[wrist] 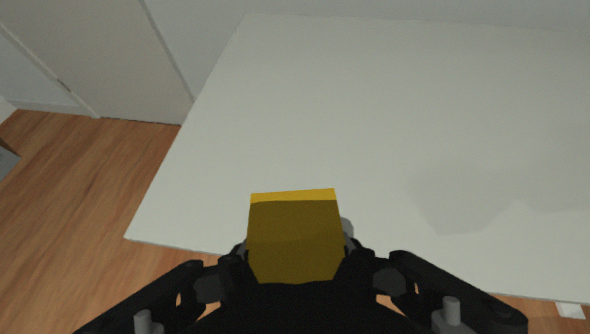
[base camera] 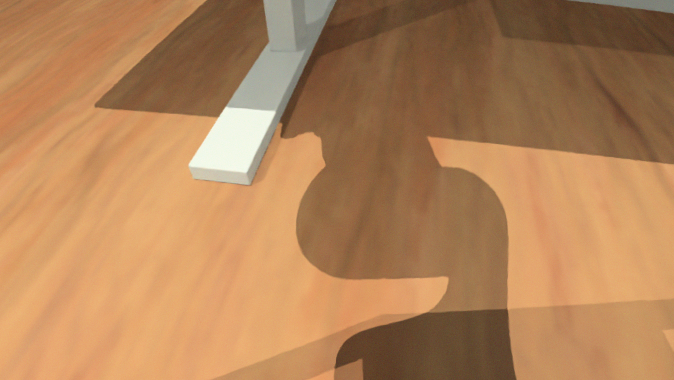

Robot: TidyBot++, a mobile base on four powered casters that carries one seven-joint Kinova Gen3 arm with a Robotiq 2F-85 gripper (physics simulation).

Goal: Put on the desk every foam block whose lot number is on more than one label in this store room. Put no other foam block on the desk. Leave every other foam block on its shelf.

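Places are measured from the arm's base along level axes (x down, y back, z left), in centimetres.
Pixels of known places: gripper, fingertip midpoint: (wrist: 296,247).
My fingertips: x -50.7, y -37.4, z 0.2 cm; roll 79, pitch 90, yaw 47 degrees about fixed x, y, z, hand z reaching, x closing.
Note:
Behind a point stands the place of what it marks.
A yellow foam block (wrist: 297,240) @[x -53.8, y -37.1, z 0.0 cm] is held between the fingers of my gripper (wrist: 296,247) @[x -50.7, y -37.4, z 0.2 cm], low in the middle of the wrist view. My gripper is shut on it. No lot number or label can be read on the faces that show. Behind and below the block is the white desk top (wrist: 350,110) @[x -32.4, y -69.6, z -12.8 cm], near its left front corner. Whether the block touches the desk is hard to tell; a small grey shadow lies just right of it. In the base camera view a white desk leg with its foot (base camera: 235,140) stands on the floor.
A pale door (wrist: 100,60) @[x -6.7, y -142.3, z 96.5 cm] and a wall (wrist: 400,7) @[x -33.3, y -115.2, z -37.8 cm] are behind the desk. Wooden floor (wrist: 75,185) @[x 39.6, y -96.4, z 128.5 cm] (base camera: 125,260) @[x 39.6, y -32.7, z 23.2 cm] shows left of the desk and around its foot. A shadow of the arm lies on the floor in the base camera view.

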